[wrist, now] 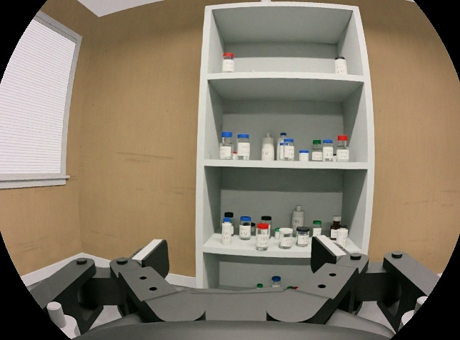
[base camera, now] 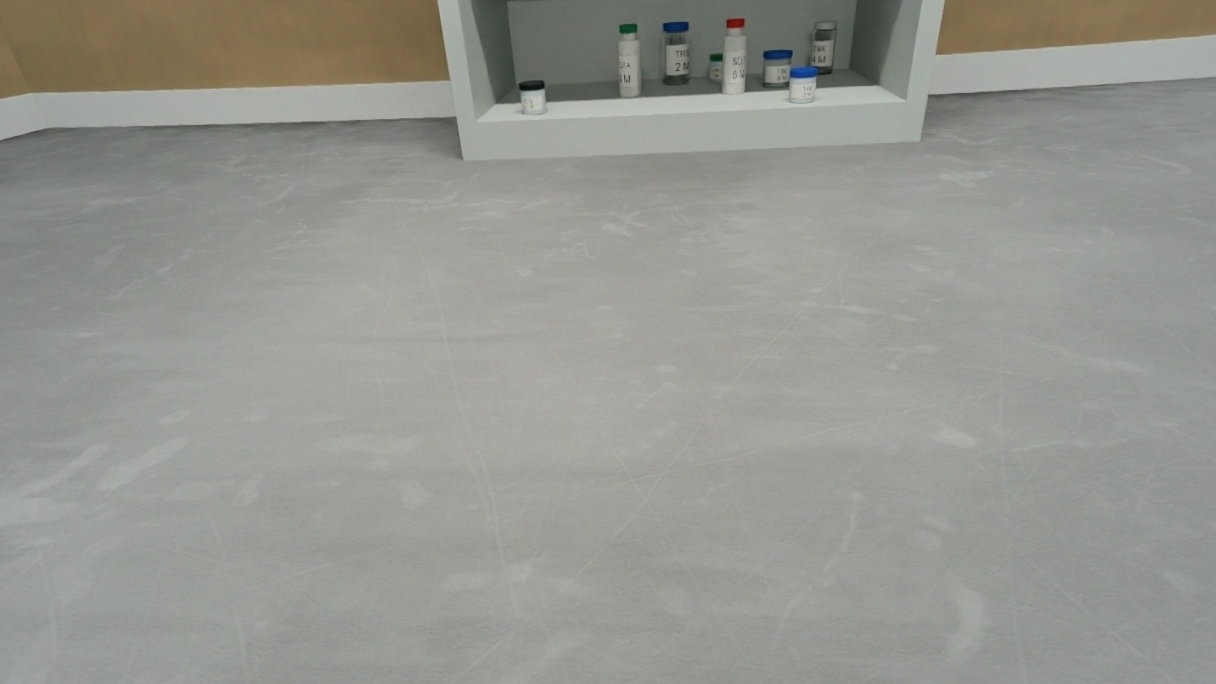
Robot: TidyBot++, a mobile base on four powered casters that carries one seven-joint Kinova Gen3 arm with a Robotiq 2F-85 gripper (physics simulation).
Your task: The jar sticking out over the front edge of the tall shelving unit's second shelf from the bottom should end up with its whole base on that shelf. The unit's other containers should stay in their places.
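Places are measured from the arm's base along level axes (x ahead, y left, z up), in metres.
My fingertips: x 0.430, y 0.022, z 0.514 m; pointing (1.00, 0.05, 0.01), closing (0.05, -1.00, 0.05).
Note:
Ahead of a thing's pixels: the offset from my fingertips to its top centre.
The tall shelving unit (base camera: 693, 129) (wrist: 200, 150) stands against the wall. On its second shelf from the bottom (wrist: 215, 245), in the wrist view, a clear jar with a red lid and white label (wrist: 262, 237) stands upright, left of the middle. Its base is at the front edge, further forward than the jars beside it; how far it overhangs is too small to tell. My gripper (wrist: 239, 255) is open and empty, its fingers wide apart at the bottom of the wrist view, well back from the unit. The base camera shows the unit's lowest shelf, not this jar.
Near the red-lidded jar stand a blue-lidded jar (wrist: 245, 228), a white-lidded jar (wrist: 285, 238) and a black-lidded jar (wrist: 302, 236). More containers stand on the other shelves. A black-lidded jar @(dy +0.133, dx +1.176, dz -0.774 m) (base camera: 533, 97) and a blue-lidded jar @(dy -0.410, dx +1.123, dz -0.774 m) (base camera: 802, 85) stand at the lowest shelf's front. A window (wrist: 35, 100) is left.

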